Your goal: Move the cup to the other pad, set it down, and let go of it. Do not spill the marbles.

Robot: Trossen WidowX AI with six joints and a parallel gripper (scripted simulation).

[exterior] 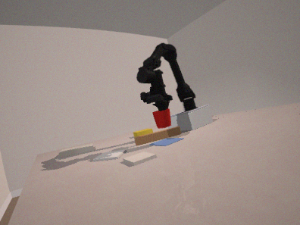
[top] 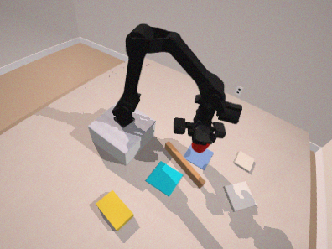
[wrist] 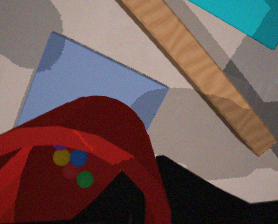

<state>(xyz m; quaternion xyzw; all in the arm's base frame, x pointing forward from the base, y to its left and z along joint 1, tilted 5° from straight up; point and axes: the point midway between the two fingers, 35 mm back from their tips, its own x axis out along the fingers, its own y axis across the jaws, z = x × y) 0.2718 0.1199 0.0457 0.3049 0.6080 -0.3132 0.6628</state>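
Right now the cyan pad is 150 mm to the right of my gripper tip, 110 mm below it and 10 mm behind it. The rest, counted from my gripper tip: brown wooden bar: 90 mm below, 60 mm to the right, 10 mm ahead; red cup: 20 mm to the left, 20 mm ahead.
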